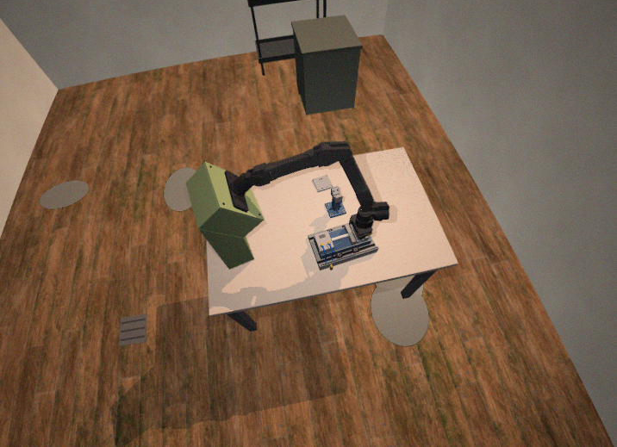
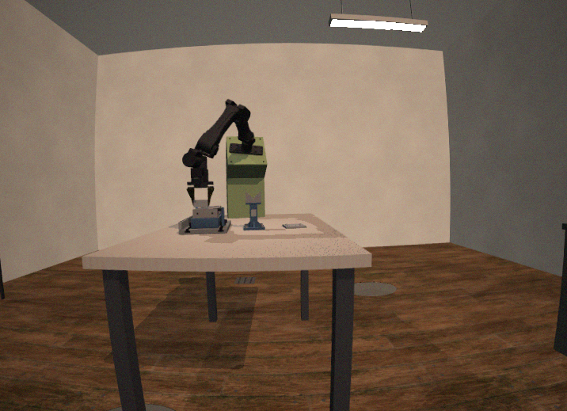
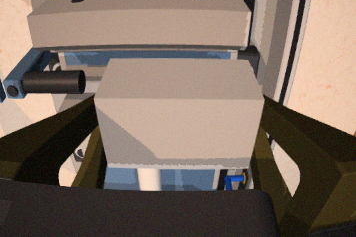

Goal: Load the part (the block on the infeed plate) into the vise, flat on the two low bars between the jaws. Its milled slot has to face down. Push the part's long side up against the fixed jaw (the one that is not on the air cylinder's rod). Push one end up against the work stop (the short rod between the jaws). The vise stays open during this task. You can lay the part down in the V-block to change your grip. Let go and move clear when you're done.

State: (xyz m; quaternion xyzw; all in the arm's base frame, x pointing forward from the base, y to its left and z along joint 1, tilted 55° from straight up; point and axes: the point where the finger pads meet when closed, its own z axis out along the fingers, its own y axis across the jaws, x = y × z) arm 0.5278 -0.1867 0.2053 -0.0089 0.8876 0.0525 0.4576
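The part is 1 cm below my hand. The rest, counted from my hand: moving jaw: 4 cm below, 4 cm behind, 2 cm to the left; then dark work stop rod: 7 cm to the left, 3 cm below, 1 cm behind; then grey jaw: 4 cm below, 3 cm ahead, 2 cm to the left.
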